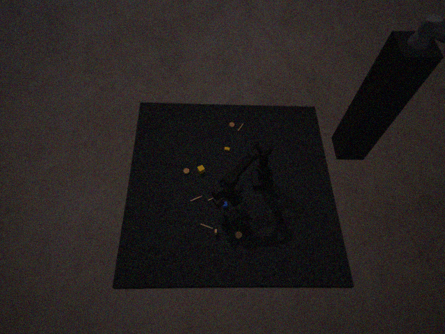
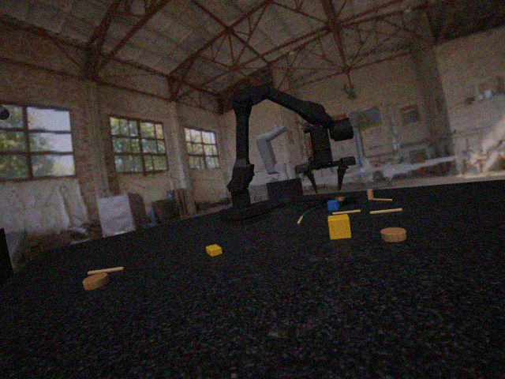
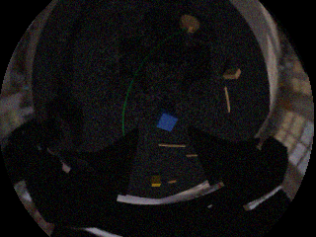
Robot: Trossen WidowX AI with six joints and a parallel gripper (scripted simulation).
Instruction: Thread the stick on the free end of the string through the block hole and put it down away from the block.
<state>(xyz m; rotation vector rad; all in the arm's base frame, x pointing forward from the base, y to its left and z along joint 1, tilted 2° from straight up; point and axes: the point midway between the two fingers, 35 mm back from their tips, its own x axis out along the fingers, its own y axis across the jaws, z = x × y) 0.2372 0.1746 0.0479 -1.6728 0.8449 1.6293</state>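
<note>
The blue block is 10 mm ahead of my gripper tip and 40 mm below it. The rest, counted from my gripper tip: round wooden button (70 mm behind, 190 mm to the left, 50 mm below); yellow cube (160 mm ahead, 250 mm to the right, 40 mm below); wooden block (70 mm ahead, 180 mm to the left, 40 mm below).
</note>
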